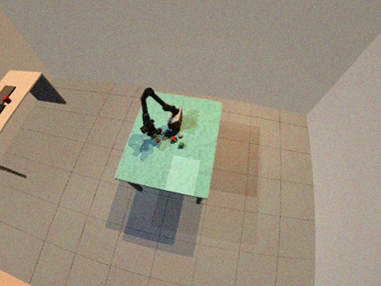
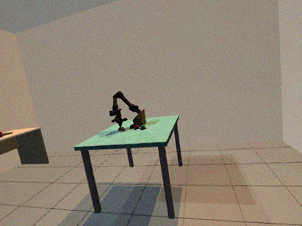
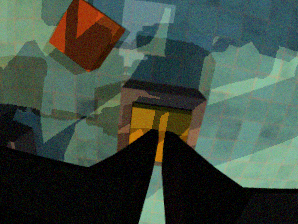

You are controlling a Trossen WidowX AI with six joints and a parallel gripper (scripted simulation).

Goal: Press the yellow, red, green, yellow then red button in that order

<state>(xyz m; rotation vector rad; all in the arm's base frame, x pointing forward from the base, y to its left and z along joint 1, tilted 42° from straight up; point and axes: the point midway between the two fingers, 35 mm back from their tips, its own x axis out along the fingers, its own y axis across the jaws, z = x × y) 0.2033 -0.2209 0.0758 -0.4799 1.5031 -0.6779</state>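
Now: gripper tip 1 cm above the yellow button. Round my gripper tip: green button (29 cm to the left, 8 cm ahead); red button (21 cm to the left, 3 cm ahead); orange block (6 cm ahead, 5 cm to the left, 2 cm below).
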